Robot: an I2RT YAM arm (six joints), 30 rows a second.
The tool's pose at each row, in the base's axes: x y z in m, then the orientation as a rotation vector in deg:
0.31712, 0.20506, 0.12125, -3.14, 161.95, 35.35
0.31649, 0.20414, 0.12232, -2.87, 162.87, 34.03
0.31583, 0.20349, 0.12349, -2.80, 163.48, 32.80
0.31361, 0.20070, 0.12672, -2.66, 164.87, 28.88
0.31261, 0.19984, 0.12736, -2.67, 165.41, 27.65
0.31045, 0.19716, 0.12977, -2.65, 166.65, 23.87
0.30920, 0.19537, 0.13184, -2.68, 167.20, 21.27
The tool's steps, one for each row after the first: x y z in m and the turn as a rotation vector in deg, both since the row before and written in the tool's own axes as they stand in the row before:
0.00033, -0.00035, -0.00147, 1.02, 0.61, 0.20
0.00035, -0.00009, -0.00145, 0.90, 0.37, 0.02
0.00138, -0.00119, -0.00445, 2.78, 0.71, -0.08
0.00083, -0.00053, -0.00109, 0.88, 0.35, -0.04
0.00158, -0.00163, -0.00354, 2.64, 0.72, -0.15
0.00081, -0.00108, -0.00269, 1.78, 0.25, -0.17

